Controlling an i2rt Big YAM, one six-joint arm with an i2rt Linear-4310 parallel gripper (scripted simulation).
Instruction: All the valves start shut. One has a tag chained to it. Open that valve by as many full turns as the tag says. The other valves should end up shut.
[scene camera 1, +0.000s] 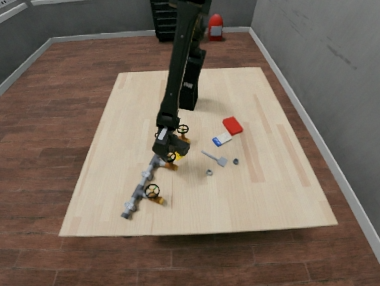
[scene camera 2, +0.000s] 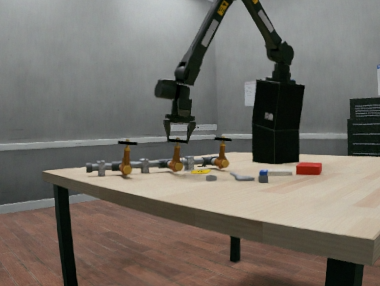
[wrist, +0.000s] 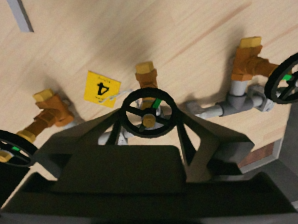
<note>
In view: my gripper (wrist: 149, 112) and a yellow tag (wrist: 98, 87).
</note>
